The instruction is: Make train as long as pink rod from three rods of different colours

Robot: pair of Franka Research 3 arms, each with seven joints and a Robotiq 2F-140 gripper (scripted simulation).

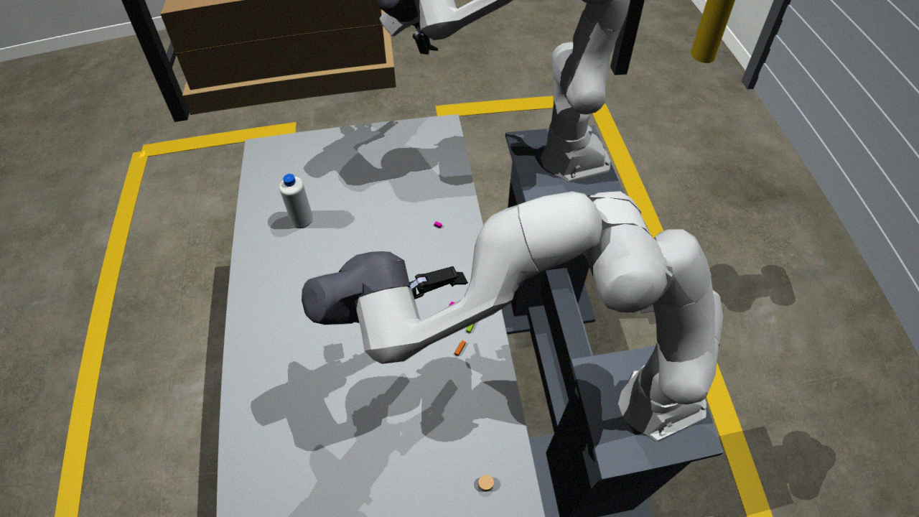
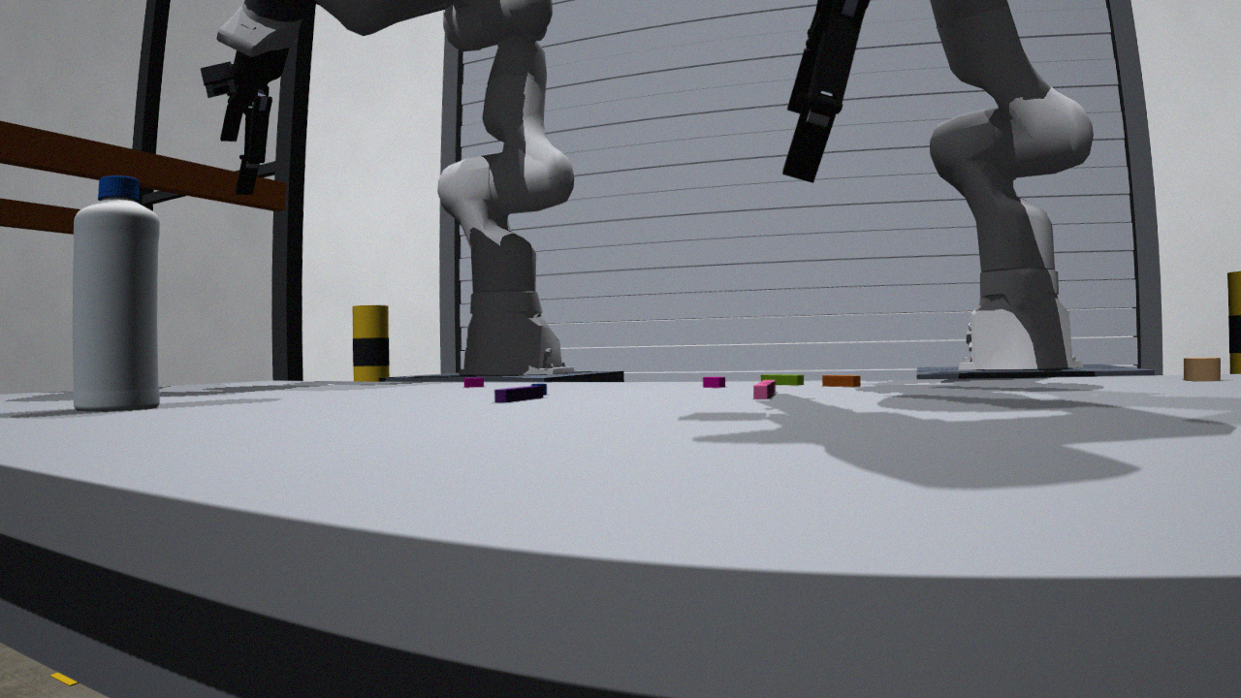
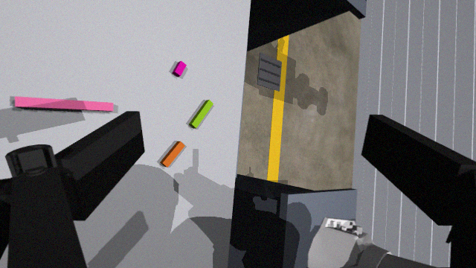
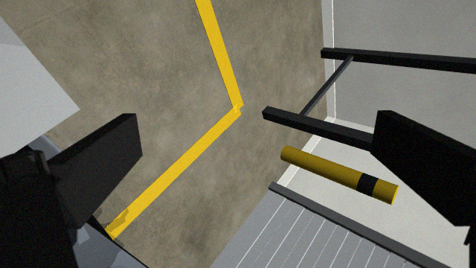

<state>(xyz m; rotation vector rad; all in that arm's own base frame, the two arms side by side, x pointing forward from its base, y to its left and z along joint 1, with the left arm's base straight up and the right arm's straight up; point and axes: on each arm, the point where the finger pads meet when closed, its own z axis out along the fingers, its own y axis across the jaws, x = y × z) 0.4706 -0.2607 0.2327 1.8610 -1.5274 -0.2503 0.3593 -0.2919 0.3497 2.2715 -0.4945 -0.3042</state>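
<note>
My left hand is 230 mm above the lime rod, 90 mm past it and 40 mm to the left of it. The rest, counted from my left hand: orange rod: 230 mm below, 50 mm behind, 20 mm to the left; blue rod: 230 mm to the right, 230 mm below, 80 mm ahead; pink rod: 230 mm below, 80 mm ahead, 30 mm to the right.
</note>
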